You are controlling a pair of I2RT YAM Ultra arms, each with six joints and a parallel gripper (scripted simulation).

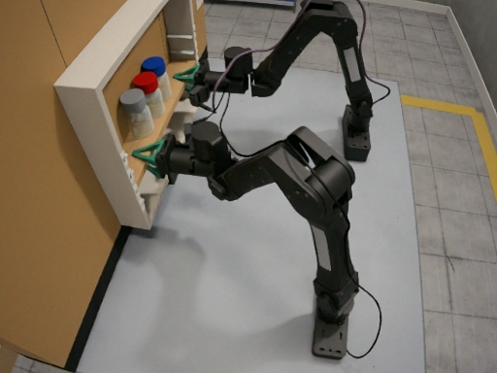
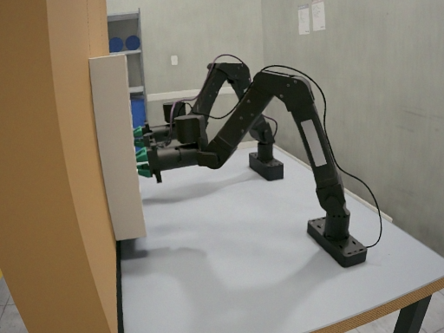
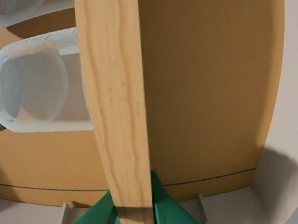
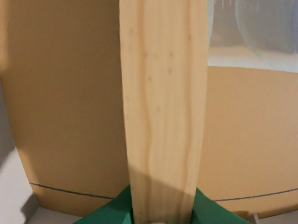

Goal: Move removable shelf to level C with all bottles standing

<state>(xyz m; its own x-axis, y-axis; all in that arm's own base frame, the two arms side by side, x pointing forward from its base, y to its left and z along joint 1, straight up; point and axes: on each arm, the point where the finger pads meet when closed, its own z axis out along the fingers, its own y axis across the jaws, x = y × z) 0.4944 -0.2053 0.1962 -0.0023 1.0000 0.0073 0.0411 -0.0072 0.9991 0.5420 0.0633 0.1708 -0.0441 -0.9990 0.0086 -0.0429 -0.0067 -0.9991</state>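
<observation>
Now: the grey-capped bottle 20 mm ahead of my left hand, 70 mm to the right of it and 60 mm above it. Also, from my left hand: wooden shelf 20 mm ahead, 150 mm to the right; red-capped bottle 20 mm ahead, 140 mm to the right, 60 mm above; white wall rack 20 mm ahead, 150 mm to the right, 60 mm above.
My right gripper is now 9 cm to the right of the blue-capped bottle, 6 cm below it and 1 cm short of it. From my right hand the other things lie so: wooden shelf (15 cm to the left, 1 cm behind); red-capped bottle (15 cm to the left, 6 cm above); white wall rack (15 cm to the left, 6 cm above, 1 cm behind).
</observation>
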